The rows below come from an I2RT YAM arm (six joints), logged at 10 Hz.
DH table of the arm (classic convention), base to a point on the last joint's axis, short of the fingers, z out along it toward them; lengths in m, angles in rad. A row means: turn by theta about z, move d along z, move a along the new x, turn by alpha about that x. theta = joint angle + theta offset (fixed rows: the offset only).
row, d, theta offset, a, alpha
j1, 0.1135, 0, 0.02, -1.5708
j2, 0, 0, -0.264, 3.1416
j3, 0, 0.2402, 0.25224, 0
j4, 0, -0.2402, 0.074, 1.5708
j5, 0, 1.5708, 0, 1.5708
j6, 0.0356, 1.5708, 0, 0
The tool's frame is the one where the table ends.
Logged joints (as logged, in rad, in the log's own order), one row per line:
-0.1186, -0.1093, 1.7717, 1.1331, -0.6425, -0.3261
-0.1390, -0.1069, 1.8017, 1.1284, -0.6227, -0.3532
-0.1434, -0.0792, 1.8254, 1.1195, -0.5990, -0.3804
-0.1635, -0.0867, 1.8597, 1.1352, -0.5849, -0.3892
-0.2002, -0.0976, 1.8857, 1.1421, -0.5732, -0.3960
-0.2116, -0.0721, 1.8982, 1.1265, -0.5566, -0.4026
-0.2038, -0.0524, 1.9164, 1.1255, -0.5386, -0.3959
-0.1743, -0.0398, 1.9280, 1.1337, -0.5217, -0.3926
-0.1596, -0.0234, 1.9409, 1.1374, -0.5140, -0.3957
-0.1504, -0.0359, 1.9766, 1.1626, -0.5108, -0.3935
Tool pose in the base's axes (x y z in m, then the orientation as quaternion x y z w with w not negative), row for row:
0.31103, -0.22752, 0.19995, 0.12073, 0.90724, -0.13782, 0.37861
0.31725, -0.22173, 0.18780, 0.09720, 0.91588, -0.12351, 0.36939
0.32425, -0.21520, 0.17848, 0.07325, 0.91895, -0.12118, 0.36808
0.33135, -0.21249, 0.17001, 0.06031, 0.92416, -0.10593, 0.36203
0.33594, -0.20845, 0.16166, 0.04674, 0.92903, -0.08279, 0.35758
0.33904, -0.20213, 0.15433, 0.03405, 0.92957, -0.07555, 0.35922
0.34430, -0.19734, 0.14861, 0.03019, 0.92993, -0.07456, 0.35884
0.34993, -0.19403, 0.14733, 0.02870, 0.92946, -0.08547, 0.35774
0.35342, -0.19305, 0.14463, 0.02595, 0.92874, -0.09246, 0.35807
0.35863, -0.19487, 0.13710, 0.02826, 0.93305, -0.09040, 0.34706
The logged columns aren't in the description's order. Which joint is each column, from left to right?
Columns, left to right: j5, j4, j2, j3, j1, j6.
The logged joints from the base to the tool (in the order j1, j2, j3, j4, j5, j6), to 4 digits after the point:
-0.6425, 1.7717, 1.1331, -0.1093, -0.1186, -0.3261
-0.6227, 1.8017, 1.1284, -0.1069, -0.1390, -0.3532
-0.5990, 1.8254, 1.1195, -0.0792, -0.1434, -0.3804
-0.5849, 1.8597, 1.1352, -0.0867, -0.1635, -0.3892
-0.5732, 1.8857, 1.1421, -0.0976, -0.2002, -0.3960
-0.5566, 1.8982, 1.1265, -0.0721, -0.2116, -0.4026
-0.5386, 1.9164, 1.1255, -0.0524, -0.2038, -0.3959
-0.5217, 1.9280, 1.1337, -0.0398, -0.1743, -0.3926
-0.5140, 1.9409, 1.1374, -0.0234, -0.1596, -0.3957
-0.5108, 1.9766, 1.1626, -0.0359, -0.1504, -0.3935

